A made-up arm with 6 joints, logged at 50 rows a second.
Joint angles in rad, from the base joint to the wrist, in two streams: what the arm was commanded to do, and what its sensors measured. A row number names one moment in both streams.
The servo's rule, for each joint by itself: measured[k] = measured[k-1] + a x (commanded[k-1-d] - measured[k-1]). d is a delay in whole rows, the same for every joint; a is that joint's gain. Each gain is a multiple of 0.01, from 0.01 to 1. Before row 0 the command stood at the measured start. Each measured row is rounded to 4 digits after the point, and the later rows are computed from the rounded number. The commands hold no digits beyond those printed.
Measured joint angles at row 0: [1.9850 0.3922 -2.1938 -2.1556 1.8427 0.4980]
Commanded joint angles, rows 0 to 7: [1.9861 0.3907 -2.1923 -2.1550 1.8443 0.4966]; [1.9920 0.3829 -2.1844 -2.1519 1.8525 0.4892]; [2.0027 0.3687 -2.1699 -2.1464 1.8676 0.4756]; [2.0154 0.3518 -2.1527 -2.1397 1.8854 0.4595]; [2.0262 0.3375 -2.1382 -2.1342 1.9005 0.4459]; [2.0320 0.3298 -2.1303 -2.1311 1.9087 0.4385]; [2.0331 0.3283 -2.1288 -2.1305 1.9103 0.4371]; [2.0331 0.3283 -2.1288 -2.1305 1.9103 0.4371]
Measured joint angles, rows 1 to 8: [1.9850 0.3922 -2.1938 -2.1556 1.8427 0.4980]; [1.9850 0.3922 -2.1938 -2.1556 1.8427 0.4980]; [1.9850 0.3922 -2.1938 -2.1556 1.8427 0.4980]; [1.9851 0.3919 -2.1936 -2.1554 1.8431 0.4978]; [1.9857 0.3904 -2.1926 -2.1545 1.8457 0.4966]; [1.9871 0.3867 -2.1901 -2.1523 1.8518 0.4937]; [1.9894 0.3808 -2.1860 -2.1489 1.8612 0.4889]; [1.9923 0.3734 -2.1807 -2.1449 1.8722 0.4829]
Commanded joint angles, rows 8 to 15: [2.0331 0.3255 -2.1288 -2.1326 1.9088 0.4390]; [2.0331 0.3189 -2.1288 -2.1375 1.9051 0.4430]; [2.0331 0.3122 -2.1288 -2.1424 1.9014 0.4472]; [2.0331 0.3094 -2.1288 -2.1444 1.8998 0.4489]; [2.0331 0.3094 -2.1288 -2.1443 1.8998 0.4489]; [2.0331 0.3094 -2.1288 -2.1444 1.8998 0.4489]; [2.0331 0.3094 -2.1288 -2.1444 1.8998 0.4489]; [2.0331 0.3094 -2.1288 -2.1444 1.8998 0.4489]
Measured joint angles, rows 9 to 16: [1.9955 0.3660 -2.1752 -2.1412 1.8824 0.4767]; [1.9985 0.3596 -2.1701 -2.1383 1.8902 0.4712]; [2.0013 0.3543 -2.1656 -2.1362 1.8958 0.4664]; [2.0038 0.3494 -2.1616 -2.1352 1.8994 0.4626]; [2.0061 0.3442 -2.1580 -2.1358 1.9010 0.4599]; [2.0083 0.3388 -2.1548 -2.1376 1.9011 0.4581]; [2.0103 0.3338 -2.1519 -2.1394 1.9007 0.4568]; [2.0121 0.3297 -2.1494 -2.1407 1.9004 0.4557]
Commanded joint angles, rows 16 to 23: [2.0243 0.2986 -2.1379 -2.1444 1.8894 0.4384]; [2.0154 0.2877 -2.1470 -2.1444 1.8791 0.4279]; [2.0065 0.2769 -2.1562 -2.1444 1.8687 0.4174]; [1.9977 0.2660 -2.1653 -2.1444 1.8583 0.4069]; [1.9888 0.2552 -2.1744 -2.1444 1.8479 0.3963]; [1.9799 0.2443 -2.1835 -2.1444 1.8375 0.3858]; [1.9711 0.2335 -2.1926 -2.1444 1.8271 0.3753]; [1.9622 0.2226 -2.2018 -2.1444 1.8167 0.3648]
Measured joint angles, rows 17 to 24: [2.0138 0.3262 -2.1471 -2.1417 1.9002 0.4547]; [2.0153 0.3233 -2.1451 -2.1424 1.9001 0.4539]; [2.0167 0.3209 -2.1433 -2.1429 1.9000 0.4532]; [2.0173 0.3171 -2.1427 -2.1433 1.8970 0.4511]; [2.0171 0.3121 -2.1432 -2.1436 1.8920 0.4479]; [2.0163 0.3061 -2.1446 -2.1438 1.8855 0.4436]; [2.0148 0.2993 -2.1469 -2.1440 1.8779 0.4385]; [2.0127 0.2918 -2.1499 -2.1441 1.8695 0.4326]
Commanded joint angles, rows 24 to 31: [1.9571 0.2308 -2.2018 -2.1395 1.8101 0.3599]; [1.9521 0.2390 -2.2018 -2.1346 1.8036 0.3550]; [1.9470 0.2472 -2.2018 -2.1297 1.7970 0.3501]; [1.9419 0.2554 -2.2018 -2.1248 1.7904 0.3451]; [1.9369 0.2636 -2.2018 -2.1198 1.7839 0.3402]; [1.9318 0.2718 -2.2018 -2.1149 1.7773 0.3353]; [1.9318 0.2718 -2.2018 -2.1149 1.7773 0.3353]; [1.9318 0.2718 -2.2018 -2.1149 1.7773 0.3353]
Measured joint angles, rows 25 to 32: [2.0101 0.2837 -2.1536 -2.1442 1.8605 0.4260]; [2.0070 0.2752 -2.1579 -2.1443 1.8511 0.4189]; [2.0034 0.2663 -2.1627 -2.1443 1.8415 0.4113]; [1.9997 0.2603 -2.1670 -2.1430 1.8327 0.4041]; [1.9959 0.2567 -2.1708 -2.1407 1.8246 0.3972]; [1.9920 0.2551 -2.1742 -2.1377 1.8169 0.3906]; [1.9880 0.2552 -2.1772 -2.1342 1.8095 0.3842]; [1.9839 0.2566 -2.1799 -2.1303 1.8023 0.3780]
